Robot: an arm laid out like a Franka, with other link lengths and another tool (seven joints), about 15 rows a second.
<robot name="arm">
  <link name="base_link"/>
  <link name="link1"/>
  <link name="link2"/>
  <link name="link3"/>
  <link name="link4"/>
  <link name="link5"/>
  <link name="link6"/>
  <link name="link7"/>
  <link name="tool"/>
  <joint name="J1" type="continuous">
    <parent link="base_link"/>
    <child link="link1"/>
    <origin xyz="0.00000 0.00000 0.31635" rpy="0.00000 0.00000 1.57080"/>
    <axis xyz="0 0 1"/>
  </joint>
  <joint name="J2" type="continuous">
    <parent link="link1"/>
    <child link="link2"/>
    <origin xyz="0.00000 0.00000 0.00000" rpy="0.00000 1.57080 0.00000"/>
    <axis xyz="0 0 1"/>
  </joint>
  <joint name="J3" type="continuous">
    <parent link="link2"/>
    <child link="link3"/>
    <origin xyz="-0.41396 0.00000 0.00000" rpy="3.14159 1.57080 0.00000"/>
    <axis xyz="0 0 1"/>
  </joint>
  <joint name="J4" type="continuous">
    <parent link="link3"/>
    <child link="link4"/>
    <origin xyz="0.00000 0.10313 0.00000" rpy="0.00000 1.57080 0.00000"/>
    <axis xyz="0 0 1"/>
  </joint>
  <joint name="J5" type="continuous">
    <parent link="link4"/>
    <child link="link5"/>
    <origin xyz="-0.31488 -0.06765 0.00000" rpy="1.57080 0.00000 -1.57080"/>
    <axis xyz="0 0 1"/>
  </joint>
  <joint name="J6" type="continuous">
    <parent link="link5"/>
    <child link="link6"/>
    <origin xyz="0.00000 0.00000 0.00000" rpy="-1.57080 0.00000 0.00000"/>
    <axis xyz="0 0 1"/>
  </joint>
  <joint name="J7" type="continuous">
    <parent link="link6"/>
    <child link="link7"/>
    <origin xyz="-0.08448 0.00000 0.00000" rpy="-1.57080 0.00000 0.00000"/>
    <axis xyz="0 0 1"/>
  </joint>
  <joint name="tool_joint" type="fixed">
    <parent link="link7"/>
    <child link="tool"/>
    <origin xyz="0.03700 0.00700 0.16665" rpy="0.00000 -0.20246 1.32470"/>
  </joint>
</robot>
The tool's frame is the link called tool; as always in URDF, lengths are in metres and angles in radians. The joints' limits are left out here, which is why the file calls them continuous.
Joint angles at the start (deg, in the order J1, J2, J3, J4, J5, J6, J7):
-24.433 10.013 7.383 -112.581 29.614 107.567 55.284
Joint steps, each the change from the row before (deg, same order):
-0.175 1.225 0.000 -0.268 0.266 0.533 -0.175
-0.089 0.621 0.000 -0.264 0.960 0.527 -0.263
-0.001 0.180 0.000 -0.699 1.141 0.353 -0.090
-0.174 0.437 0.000 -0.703 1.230 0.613 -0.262
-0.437 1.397 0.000 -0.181 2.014 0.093 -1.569
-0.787 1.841 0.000 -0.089 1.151 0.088 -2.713
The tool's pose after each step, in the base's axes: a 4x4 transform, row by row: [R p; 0 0 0 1], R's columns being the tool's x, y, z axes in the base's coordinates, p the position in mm. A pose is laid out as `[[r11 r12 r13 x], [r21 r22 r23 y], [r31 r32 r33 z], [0 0 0 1]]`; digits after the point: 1 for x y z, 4 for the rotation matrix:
[[0.9238 0.3008 -0.2369 525.3], [0.3797 -0.7991 0.4661 -64.6], [-0.0491 -0.5206 -0.8524 435.1], [0 0 0 1]]
[[0.9279 0.2913 -0.2326 527.7], [0.3701 -0.7947 0.4810 -65.3], [-0.0448 -0.5325 -0.8453 429.5], [0 0 0 1]]
[[0.9323 0.2788 -0.2304 527.3], [0.3591 -0.7890 0.4985 -63.5], [-0.0428 -0.5475 -0.8357 425.5], [0 0 0 1]]
[[0.9380 0.2637 -0.2250 527.8], [0.3444 -0.7837 0.5170 -64.0], [-0.0400 -0.5624 -0.8259 419.4], [0 0 0 1]]
[[0.9406 0.2578 -0.2208 530.9], [0.3384 -0.7638 0.5496 -66.5], [-0.0269 -0.5917 -0.8057 409.1], [0 0 0 1]]
[[0.9373 0.2680 -0.2229 532.2], [0.3484 -0.7433 0.5711 -73.6], [-0.0126 -0.6129 -0.7900 394.1], [0 0 0 1]]

